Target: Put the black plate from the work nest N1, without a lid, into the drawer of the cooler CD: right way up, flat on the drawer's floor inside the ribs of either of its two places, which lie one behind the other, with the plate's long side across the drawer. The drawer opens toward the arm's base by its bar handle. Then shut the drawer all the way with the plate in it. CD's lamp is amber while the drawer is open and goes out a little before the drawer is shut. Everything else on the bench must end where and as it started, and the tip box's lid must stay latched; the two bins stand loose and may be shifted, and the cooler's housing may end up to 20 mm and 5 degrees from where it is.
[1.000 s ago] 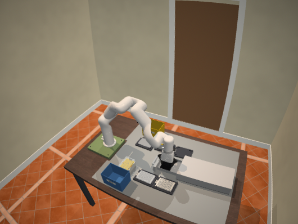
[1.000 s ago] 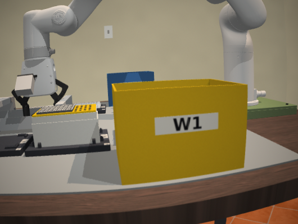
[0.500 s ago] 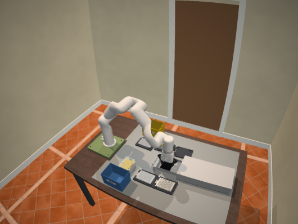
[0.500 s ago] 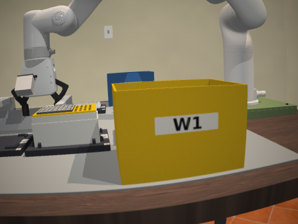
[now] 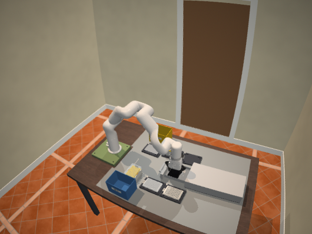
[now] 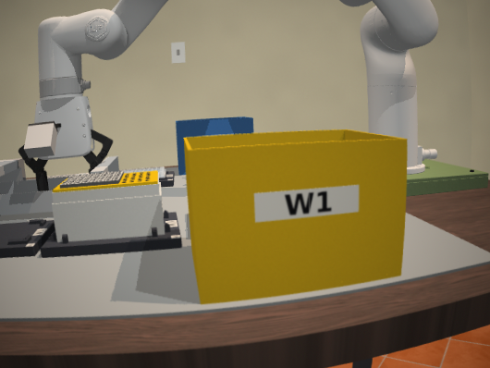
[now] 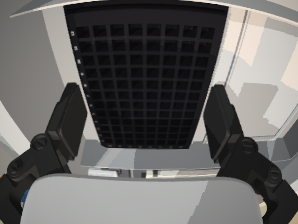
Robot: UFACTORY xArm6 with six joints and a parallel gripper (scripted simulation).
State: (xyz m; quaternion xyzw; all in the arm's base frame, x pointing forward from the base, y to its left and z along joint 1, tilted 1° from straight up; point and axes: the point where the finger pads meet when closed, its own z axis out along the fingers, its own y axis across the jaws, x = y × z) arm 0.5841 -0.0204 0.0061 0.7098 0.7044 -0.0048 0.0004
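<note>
The black plate is 1 cm below my hand. From my hand the other things lie so: dark nest: 19 cm to the left, 7 cm ahead, 3 cm below; then cooler drawer: 3 cm ahead, 1 cm below; then tip box: 19 cm to the left, 11 cm behind, 2 cm above.
</note>
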